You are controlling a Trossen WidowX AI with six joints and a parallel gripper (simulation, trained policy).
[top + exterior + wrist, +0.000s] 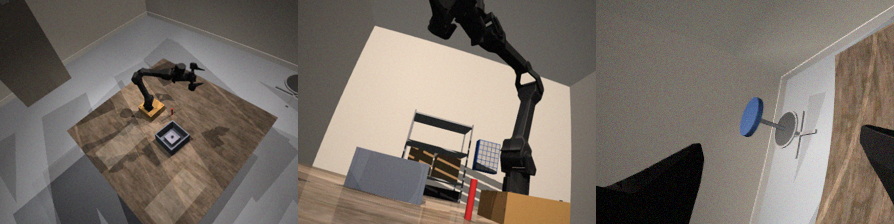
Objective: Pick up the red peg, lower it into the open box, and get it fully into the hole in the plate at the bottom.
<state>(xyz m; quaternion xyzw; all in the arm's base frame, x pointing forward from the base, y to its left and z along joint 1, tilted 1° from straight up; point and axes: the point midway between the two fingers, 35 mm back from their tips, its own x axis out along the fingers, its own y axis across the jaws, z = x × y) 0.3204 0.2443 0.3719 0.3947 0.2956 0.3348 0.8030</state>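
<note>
My gripper tip is now 390 mm above the red peg, 180 mm past it and 160 mm to the left of it. The rest, counted from my gripper tip: plate: 380 mm below, 350 mm to the right, 10 mm behind; then grey box: 400 mm below, 350 mm to the right, 10 mm behind.
</note>
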